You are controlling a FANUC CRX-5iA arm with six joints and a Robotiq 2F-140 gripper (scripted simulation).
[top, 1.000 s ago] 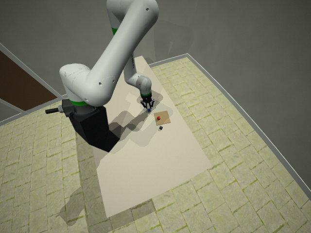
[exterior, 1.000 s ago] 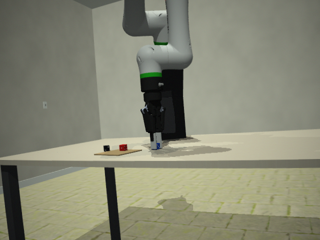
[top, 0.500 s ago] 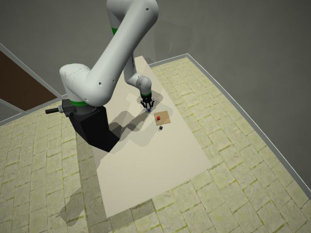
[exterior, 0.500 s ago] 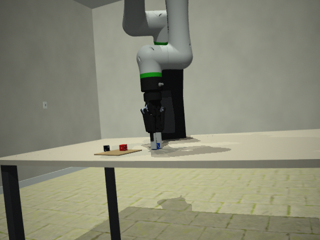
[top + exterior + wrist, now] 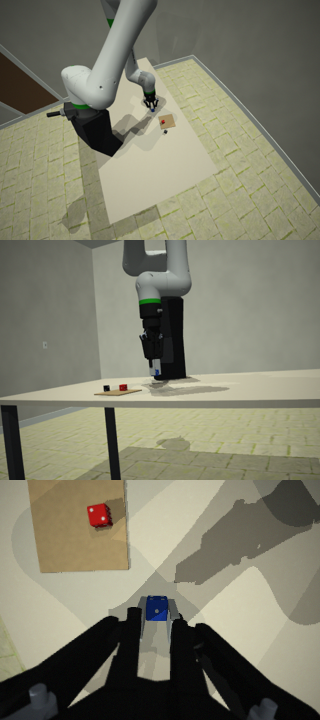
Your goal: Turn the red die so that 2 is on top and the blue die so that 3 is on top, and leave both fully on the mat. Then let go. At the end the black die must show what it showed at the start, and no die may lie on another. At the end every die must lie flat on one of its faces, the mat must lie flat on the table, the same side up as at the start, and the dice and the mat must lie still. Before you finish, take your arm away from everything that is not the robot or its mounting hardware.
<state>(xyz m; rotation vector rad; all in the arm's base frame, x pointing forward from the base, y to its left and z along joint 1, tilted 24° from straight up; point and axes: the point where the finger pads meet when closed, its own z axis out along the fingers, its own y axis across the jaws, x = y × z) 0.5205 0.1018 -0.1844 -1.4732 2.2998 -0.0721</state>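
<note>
My gripper is now 40 mm short of the red die, 140 mm to the left of it and 80 mm above it. Also, from my hand: blue die: 20 mm below; then black die: 10 mm ahead, 230 mm to the right, 80 mm below; then brown mat: 80 mm ahead, 140 mm to the right, 90 mm below.
</note>
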